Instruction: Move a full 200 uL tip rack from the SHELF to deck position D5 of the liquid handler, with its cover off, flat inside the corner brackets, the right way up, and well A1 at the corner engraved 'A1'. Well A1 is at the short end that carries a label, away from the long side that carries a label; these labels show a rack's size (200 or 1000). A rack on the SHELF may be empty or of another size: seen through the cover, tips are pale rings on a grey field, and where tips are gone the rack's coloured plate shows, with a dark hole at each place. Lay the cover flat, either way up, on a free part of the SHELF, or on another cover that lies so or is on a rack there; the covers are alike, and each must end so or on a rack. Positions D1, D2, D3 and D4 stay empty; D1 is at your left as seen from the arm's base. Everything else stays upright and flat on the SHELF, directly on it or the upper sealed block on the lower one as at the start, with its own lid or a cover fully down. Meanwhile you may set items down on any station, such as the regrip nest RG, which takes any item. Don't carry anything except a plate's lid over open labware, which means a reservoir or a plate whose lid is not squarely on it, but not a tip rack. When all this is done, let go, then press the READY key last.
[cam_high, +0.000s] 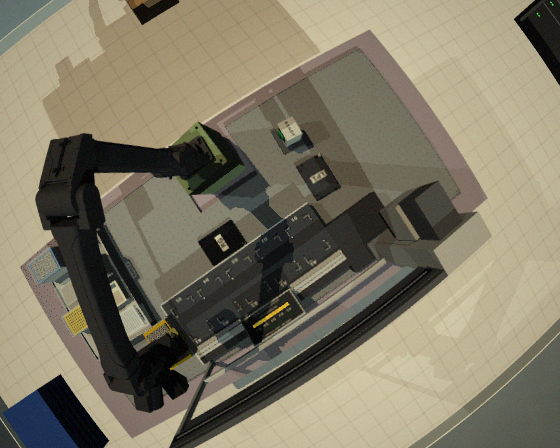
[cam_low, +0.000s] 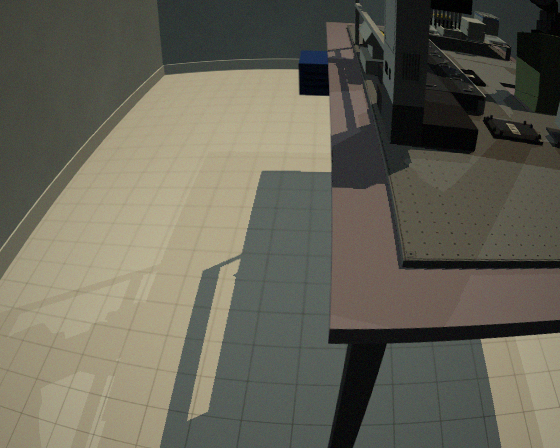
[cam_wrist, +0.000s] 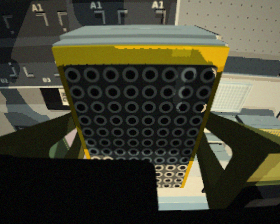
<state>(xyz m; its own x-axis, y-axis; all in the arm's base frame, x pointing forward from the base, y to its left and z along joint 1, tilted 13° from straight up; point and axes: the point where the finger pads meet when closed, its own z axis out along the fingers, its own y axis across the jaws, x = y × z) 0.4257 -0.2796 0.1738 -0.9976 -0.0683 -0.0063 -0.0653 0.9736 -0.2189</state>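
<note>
The yellow tip rack is 1 cm to the left of my hand, 1 cm ahead of it and 1 cm above it. Round my hand: shelf label: 31 cm below, 27 cm behind, 13 cm to the right; RG nest: 31 cm below, 23 cm to the left, 18 cm behind; tan reservoir: 25 cm below, 23 cm to the right, 22 cm behind.
</note>
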